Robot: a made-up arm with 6 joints.
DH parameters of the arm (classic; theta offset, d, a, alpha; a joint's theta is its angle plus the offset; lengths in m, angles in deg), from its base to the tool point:
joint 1: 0 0.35 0 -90
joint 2: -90 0 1.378 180
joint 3: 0 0 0 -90
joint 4: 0 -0.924 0 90
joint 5: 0 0.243 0 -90
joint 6: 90 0 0 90
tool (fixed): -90 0 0 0
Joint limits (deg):
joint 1: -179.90..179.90
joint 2: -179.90..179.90
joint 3: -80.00..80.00
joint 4: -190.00..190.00
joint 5: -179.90..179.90
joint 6: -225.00..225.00
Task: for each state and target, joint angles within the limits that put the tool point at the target. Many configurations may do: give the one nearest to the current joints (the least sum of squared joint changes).
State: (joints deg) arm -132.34 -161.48 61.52 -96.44 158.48 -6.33
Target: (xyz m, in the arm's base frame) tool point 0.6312 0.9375 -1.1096
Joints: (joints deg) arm -123.11 -172.52 27.79 -93.93 158.48 -6.33
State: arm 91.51 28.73 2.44 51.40 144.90 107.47
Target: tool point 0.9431 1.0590 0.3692
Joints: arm 55.61 49.85 -28.05 42.18 144.90 107.47
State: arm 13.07 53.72 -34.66 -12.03 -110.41 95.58
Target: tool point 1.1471 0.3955 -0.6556
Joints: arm 30.53 94.17 -6.08 -5.03 -110.41 95.58
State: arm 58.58 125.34 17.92 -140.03 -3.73 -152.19
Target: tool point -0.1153 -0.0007 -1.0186
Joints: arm 64.71 141.64 -7.33 -115.33 -3.73 -152.19
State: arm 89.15 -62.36 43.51 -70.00 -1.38 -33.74
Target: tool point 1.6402 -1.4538 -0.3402
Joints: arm 132.46 -113.63 80.00 -19.80 -1.38 -33.74
